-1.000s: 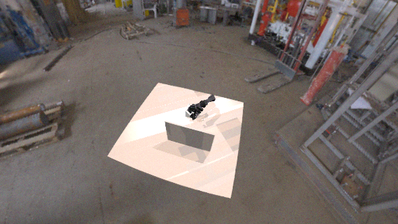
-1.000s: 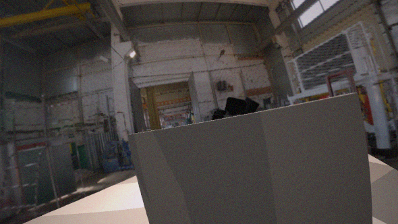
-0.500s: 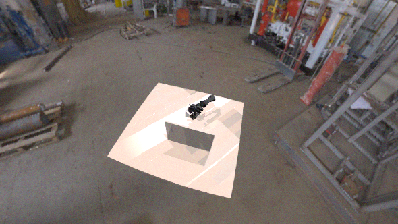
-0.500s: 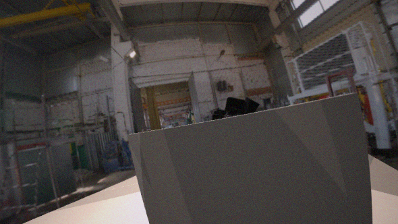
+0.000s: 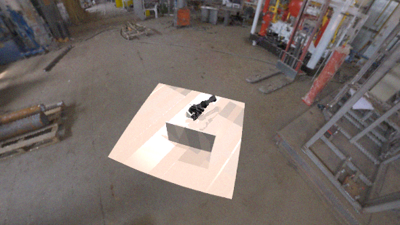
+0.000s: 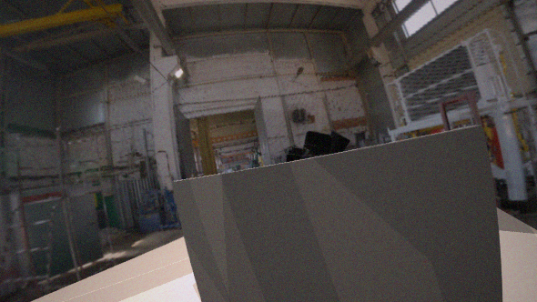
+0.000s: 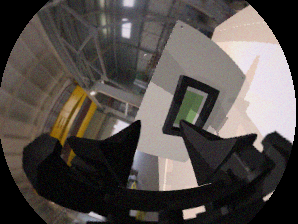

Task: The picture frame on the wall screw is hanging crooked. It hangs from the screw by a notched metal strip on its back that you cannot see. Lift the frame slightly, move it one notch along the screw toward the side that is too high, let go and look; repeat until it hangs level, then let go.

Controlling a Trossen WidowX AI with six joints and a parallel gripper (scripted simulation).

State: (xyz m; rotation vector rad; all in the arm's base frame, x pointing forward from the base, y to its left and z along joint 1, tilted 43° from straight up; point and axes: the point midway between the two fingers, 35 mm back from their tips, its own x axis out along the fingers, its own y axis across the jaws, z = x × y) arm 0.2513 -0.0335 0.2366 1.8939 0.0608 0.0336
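The picture frame lies 120 mm ahead of my gripper tip, 110 mm below it and 10 mm to the right of it. The rest, counted from my gripper tip: wall panel 130 mm ahead, 120 mm below.
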